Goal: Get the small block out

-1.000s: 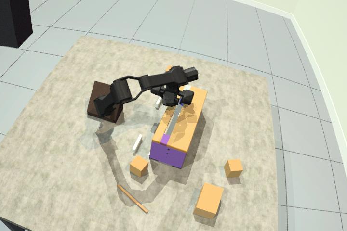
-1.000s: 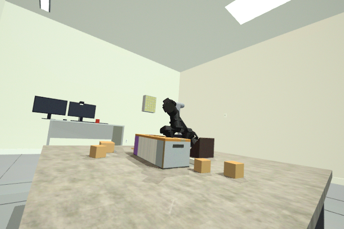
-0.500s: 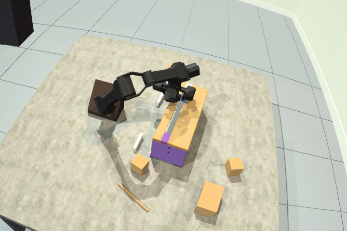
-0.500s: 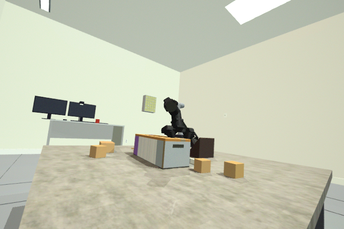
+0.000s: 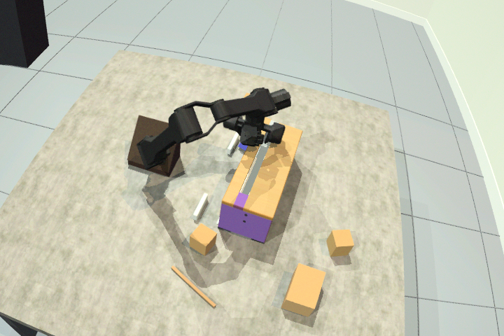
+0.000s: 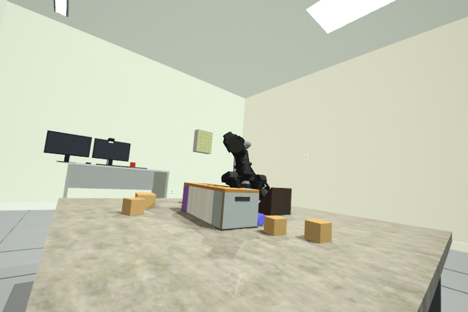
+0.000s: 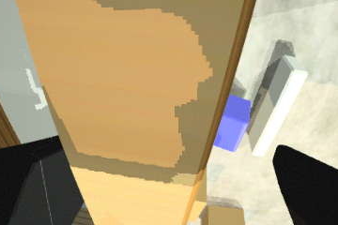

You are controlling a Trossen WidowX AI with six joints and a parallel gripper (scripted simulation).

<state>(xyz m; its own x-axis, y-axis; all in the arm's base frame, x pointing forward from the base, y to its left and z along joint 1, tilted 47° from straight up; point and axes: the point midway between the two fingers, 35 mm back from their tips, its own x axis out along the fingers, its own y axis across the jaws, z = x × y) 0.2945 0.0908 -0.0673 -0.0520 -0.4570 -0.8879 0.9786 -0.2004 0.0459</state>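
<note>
My gripper tip is now 50 mm above the blue block and 30 mm to the right of it. The rest, counted from my gripper tip: tan block: 490 mm to the right, 200 mm ahead, 60 mm below; thin stick: 520 mm to the right, 90 mm behind, 80 mm below; tan-topped box: 130 mm to the right, 20 mm below, 10 mm ahead.
</note>
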